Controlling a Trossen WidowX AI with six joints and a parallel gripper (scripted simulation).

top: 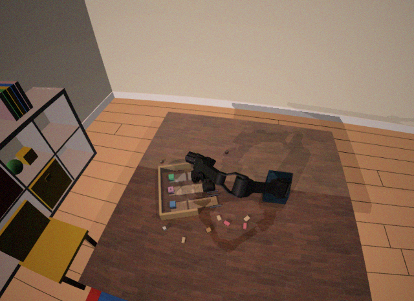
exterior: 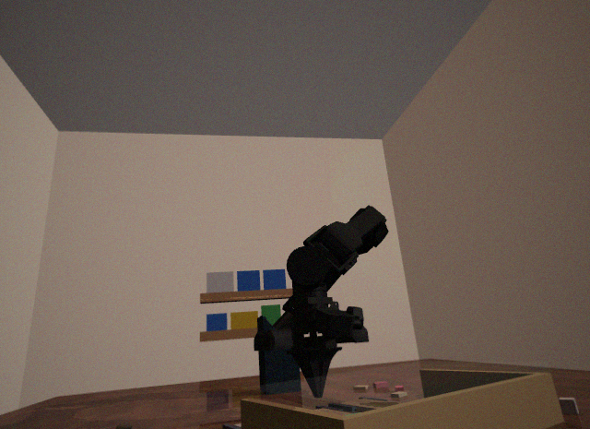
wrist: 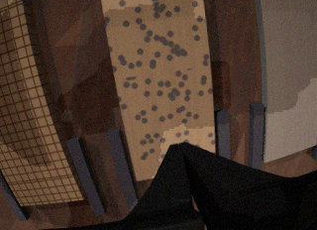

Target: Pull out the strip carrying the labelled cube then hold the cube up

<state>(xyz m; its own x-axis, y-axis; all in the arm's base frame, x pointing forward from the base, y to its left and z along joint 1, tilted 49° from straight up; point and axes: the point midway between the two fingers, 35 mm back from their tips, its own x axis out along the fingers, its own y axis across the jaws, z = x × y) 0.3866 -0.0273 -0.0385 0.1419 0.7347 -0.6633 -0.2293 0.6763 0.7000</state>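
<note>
My gripper tip is 9 cm short of the tan dotted strip, 2 cm to the right of it and 2 cm above it. The rest, counted from my gripper tip: pink labelled cube (19 cm ahead, 5 cm to the left, 1 cm below).
</note>
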